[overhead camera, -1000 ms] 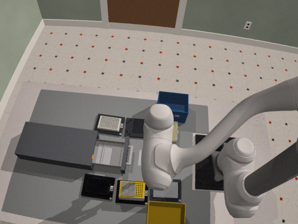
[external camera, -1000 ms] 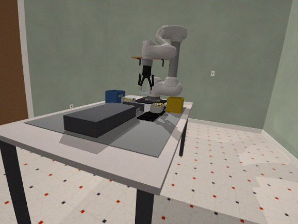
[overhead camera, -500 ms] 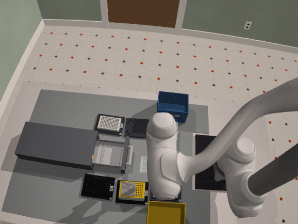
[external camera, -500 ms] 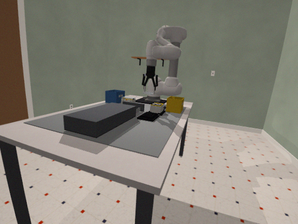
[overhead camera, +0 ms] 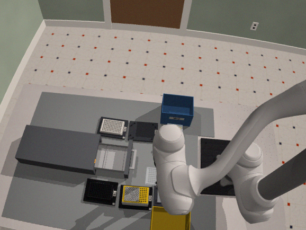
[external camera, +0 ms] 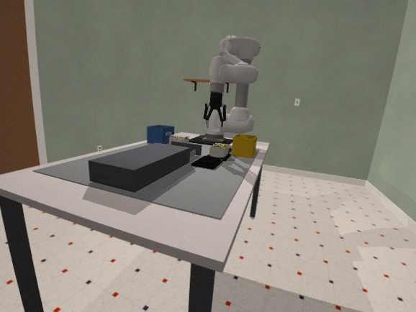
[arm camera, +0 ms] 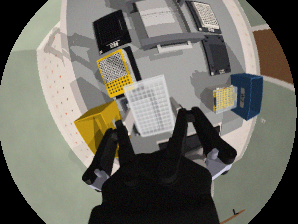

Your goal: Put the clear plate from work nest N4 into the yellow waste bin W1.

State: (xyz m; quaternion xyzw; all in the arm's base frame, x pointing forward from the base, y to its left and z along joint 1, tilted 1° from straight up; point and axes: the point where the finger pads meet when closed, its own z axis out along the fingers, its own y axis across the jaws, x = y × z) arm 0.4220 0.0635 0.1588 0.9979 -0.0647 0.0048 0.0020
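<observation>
Now: hand 40 mm past the yellow bin W1, 210 mm to the right of it and 130 mm above it. Round my hand: nest: 60 mm ahead, 320 mm to the right, 160 mm below; black plate: 290 mm ahead, 30 mm to the left, 150 mm below; clear well plate: 20 mm below.
</observation>
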